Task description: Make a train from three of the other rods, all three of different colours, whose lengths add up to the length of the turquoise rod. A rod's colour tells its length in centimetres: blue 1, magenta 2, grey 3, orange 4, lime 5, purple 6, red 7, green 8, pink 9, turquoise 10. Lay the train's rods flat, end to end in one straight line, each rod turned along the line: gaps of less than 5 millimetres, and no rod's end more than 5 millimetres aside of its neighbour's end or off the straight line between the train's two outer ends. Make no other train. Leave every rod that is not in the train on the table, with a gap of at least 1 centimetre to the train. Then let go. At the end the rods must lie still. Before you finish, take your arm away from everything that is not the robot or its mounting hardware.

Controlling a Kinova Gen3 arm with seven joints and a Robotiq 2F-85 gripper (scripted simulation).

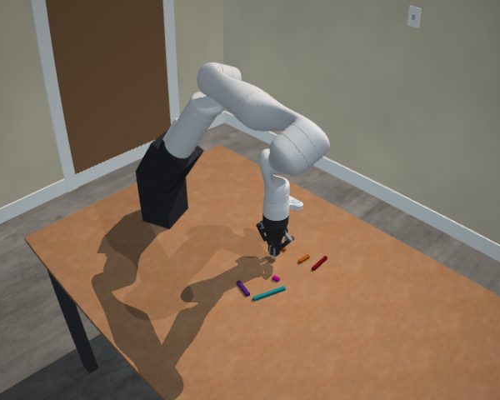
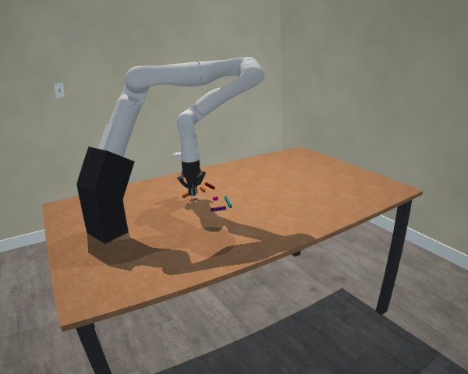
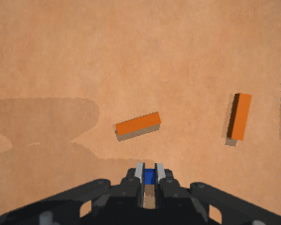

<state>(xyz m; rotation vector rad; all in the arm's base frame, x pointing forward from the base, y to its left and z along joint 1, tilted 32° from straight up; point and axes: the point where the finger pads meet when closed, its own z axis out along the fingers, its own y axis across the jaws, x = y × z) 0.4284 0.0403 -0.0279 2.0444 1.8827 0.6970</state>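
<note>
Right now my hand is 10 mm above the blue rod. Also, from my hand: turquoise rod: 80 mm ahead, 140 mm to the right, 30 mm below; then red rod: 130 mm ahead, 60 mm to the left, 30 mm below; then magenta rod: 60 mm ahead, 70 mm to the right, 30 mm below.
</note>
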